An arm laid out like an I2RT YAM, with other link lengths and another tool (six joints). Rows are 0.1 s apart.
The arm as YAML. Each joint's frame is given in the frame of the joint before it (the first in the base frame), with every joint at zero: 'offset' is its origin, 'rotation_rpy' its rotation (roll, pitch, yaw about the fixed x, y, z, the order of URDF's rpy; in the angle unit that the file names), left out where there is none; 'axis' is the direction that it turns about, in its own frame. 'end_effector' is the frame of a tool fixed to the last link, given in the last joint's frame.
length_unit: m
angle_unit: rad
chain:
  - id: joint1
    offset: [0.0, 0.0, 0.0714]
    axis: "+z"
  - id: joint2
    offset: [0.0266, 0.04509, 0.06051]
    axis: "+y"
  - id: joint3
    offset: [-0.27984, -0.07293, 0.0]
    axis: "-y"
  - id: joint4
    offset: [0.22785, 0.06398, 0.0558]
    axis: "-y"
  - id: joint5
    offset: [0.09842, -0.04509, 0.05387]
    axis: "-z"
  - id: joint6
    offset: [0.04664, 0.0, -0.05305]
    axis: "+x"
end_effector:
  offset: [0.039, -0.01, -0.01]
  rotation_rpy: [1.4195, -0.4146, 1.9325]
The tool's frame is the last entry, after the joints.
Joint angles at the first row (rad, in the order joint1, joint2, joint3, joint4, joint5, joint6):
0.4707 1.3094 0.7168 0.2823 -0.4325 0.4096
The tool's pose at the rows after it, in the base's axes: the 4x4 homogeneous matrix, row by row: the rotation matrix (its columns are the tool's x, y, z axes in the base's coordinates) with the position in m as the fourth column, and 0 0 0 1 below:
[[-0.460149 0.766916 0.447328 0.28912], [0.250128 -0.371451 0.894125 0.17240], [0.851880 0.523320 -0.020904 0.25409], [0 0 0 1]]
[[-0.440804 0.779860 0.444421 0.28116], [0.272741 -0.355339 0.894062 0.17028], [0.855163 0.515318 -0.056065 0.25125], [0 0 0 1]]
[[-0.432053 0.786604 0.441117 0.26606], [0.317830 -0.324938 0.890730 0.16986], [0.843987 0.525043 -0.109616 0.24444], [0 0 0 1]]
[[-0.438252 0.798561 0.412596 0.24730], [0.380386 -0.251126 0.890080 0.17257], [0.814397 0.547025 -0.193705 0.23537], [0 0 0 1]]
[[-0.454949 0.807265 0.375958 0.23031], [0.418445 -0.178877 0.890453 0.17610], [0.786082 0.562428 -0.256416 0.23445], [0 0 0 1]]
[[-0.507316 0.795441 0.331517 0.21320], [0.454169 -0.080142 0.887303 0.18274], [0.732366 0.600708 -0.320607 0.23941], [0 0 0 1]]
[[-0.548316 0.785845 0.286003 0.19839], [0.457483 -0.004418 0.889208 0.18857], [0.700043 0.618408 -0.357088 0.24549], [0 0 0 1]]
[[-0.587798 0.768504 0.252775 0.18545], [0.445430 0.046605 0.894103 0.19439], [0.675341 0.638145 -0.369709 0.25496], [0 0 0 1]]
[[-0.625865 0.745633 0.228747 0.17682], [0.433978 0.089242 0.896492 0.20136], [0.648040 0.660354 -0.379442 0.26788], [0 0 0 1]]
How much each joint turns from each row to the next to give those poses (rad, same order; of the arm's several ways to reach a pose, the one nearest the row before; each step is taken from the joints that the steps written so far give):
0.0002 -0.0165 0.0009 -0.0394 -0.0032 -0.0030
0.0083 -0.0274 -0.0017 -0.0642 0.0104 -0.0121
0.0336 -0.0455 -0.0217 -0.0711 0.0449 -0.0298
0.0561 -0.0414 -0.0106 -0.1039 0.0558 -0.0607
0.0558 -0.0387 0.0126 -0.1044 0.0416 -0.0457
0.0759 -0.0324 0.0343 -0.1100 0.0600 -0.0688
0.0624 -0.0247 0.0307 -0.0806 0.0305 -0.0391
0.0590 -0.0241 0.0308 -0.0563 0.0287 -0.0217
0.0521 -0.0052 0.0509 -0.0533 0.0307 -0.0227

